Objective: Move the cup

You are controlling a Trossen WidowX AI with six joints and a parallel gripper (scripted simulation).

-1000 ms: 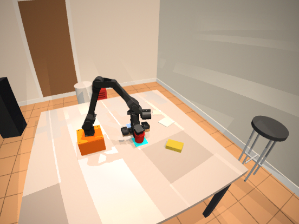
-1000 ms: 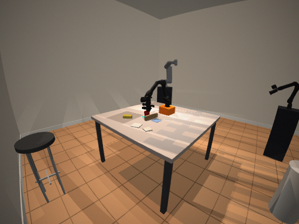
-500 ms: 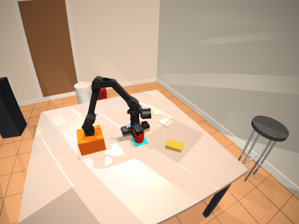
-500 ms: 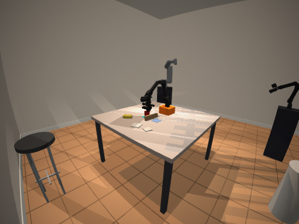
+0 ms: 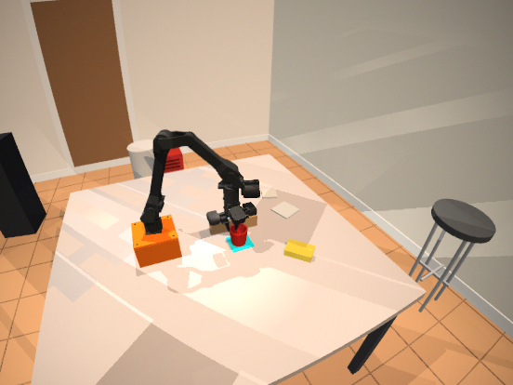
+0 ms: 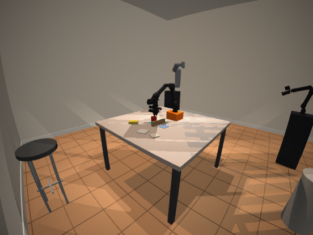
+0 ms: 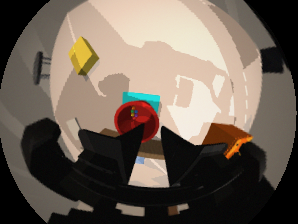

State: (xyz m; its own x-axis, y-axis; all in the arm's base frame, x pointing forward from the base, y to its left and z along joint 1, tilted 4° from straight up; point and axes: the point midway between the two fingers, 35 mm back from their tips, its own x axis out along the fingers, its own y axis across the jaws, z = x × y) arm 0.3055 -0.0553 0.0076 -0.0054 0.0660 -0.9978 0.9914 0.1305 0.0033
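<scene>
My gripper tip is 30 mm short of the red cup and 40 mm above it. Round my gripper tip: blue pad: 20 mm ahead, 190 mm to the left, 90 mm below; cyan pad: 30 mm ahead, 10 mm to the left, 90 mm below; wooden bar: 30 mm ahead, 100 mm to the left, 60 mm below.
</scene>
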